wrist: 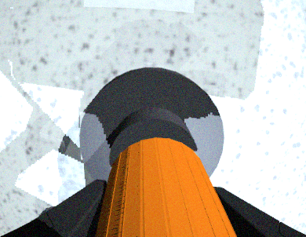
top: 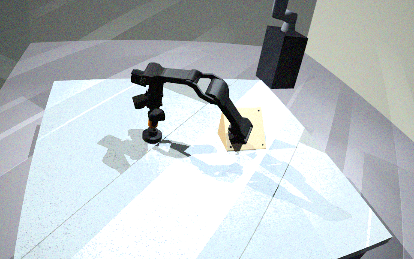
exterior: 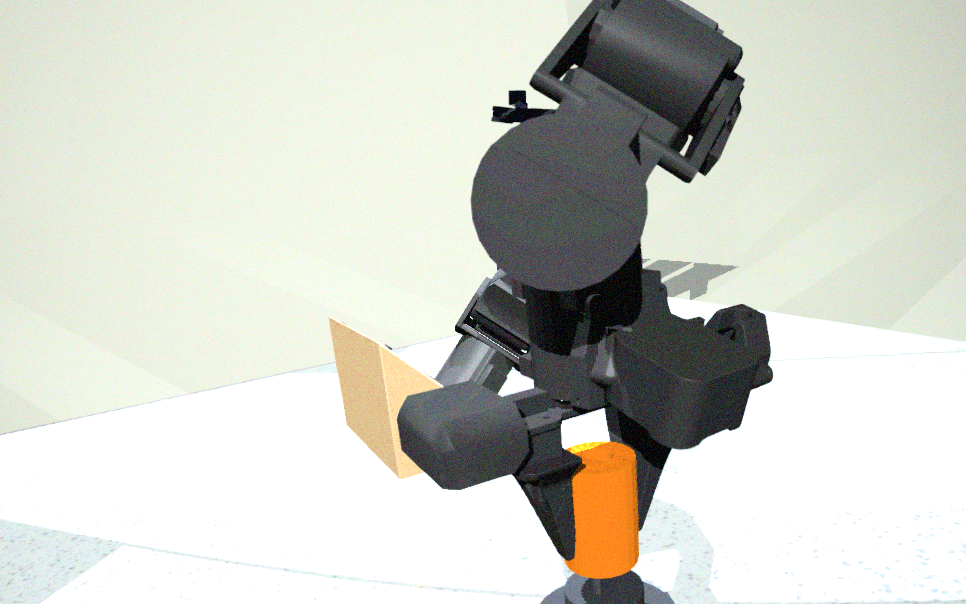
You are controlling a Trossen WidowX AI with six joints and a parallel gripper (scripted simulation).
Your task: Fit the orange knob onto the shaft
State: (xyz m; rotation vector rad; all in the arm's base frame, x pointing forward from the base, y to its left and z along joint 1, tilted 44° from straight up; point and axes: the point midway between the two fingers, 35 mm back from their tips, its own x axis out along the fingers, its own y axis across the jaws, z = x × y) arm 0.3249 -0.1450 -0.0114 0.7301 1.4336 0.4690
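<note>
Right now the orange knob is 20 mm above my gripper tip. Round my gripper tip: round dark pedestal 40 mm below.
</note>
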